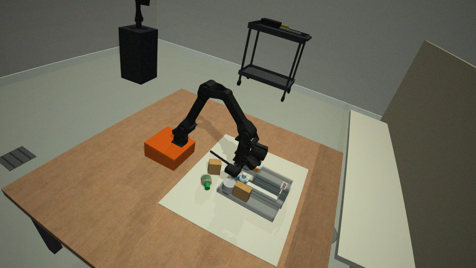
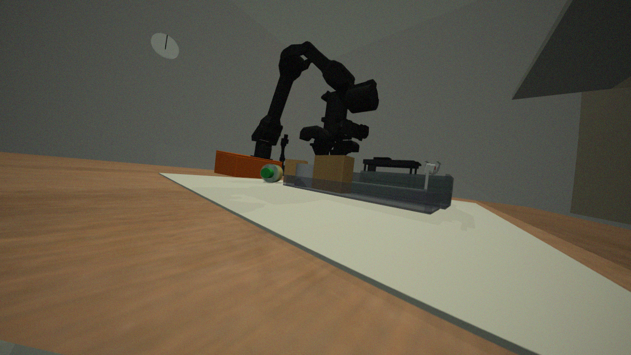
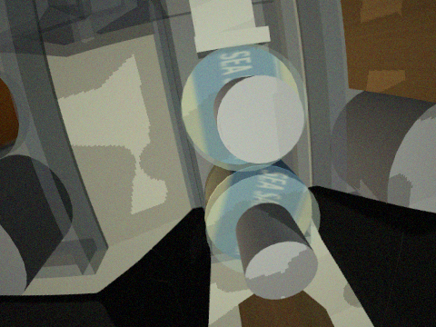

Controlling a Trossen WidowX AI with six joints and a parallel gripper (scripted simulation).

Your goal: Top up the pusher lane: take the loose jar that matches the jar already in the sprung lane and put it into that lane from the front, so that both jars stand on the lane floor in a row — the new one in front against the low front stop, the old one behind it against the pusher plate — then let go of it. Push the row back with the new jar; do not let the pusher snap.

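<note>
My gripper tip is now 5 cm short of the white mat and 4 cm above it. The rest, counted from my gripper tip: thin black stick (13 cm behind, 11 cm to the left, 3 cm below); white pusher plate (15 cm ahead, 1 cm to the left, 1 cm above); grey lane rack (14 cm ahead, 1 cm to the left, 2 cm below).
</note>
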